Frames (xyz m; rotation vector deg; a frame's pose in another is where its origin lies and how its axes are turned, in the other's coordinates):
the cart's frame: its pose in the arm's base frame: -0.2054 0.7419 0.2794 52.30 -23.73 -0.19
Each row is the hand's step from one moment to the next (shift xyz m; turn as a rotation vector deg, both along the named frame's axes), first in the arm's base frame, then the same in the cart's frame.
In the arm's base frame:
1: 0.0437 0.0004 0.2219 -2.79 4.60 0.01
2: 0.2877 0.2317 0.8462 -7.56 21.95 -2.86
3: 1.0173 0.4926 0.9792 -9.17 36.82 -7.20
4: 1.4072 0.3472 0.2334 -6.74 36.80 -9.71
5: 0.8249 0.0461 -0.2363 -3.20 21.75 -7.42
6: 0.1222 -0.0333 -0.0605 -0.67 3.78 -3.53
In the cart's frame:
1: 0.1171 0.1632 0.1039 -3.38 3.32 -2.55
2: 0.5176 0.7438 0.1773 -11.83 12.64 -15.73
3: 1.1898 0.8822 -0.2063 -17.44 18.76 -28.90
4: 1.3159 0.1530 -0.6326 -16.07 16.40 -31.09
5: 0.6698 -0.2940 -0.4509 -9.36 8.27 -19.55
6: 0.0975 -0.0879 -0.0498 -2.51 -0.26 -4.56

